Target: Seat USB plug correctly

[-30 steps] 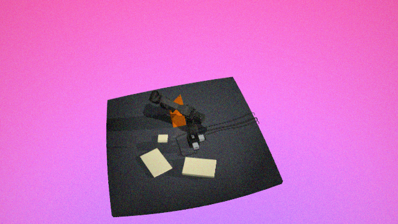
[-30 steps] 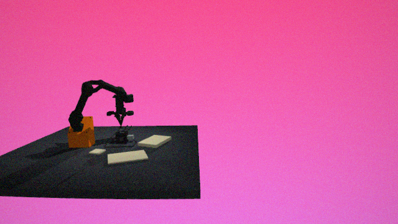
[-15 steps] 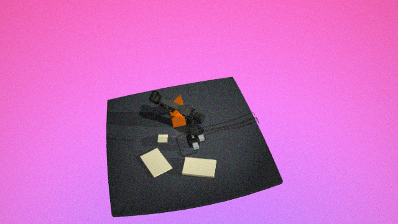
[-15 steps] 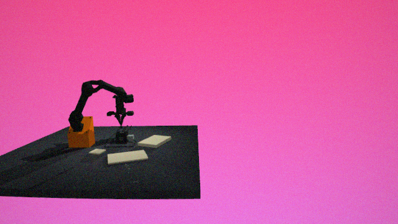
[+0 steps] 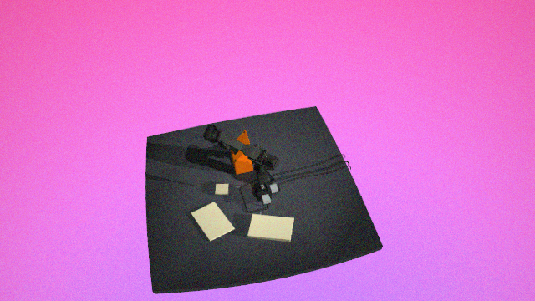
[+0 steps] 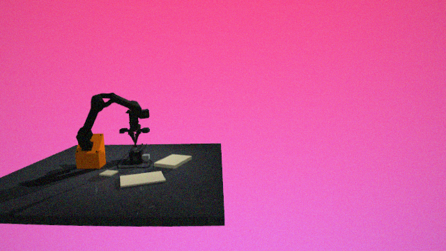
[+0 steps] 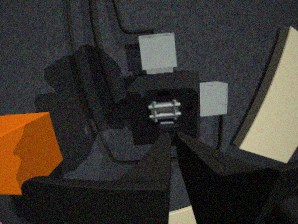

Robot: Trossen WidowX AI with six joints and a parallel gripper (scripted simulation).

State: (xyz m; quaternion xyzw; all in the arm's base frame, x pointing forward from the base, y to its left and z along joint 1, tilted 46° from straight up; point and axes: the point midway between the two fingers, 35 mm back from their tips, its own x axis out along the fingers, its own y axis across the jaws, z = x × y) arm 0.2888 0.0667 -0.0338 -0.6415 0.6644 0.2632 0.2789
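Now: the pale-rimmed socket 6 cm below my gripper tip. Round my gripper tip: cream tile 11 cm behind, 22 cm to the right, 13 cm below.
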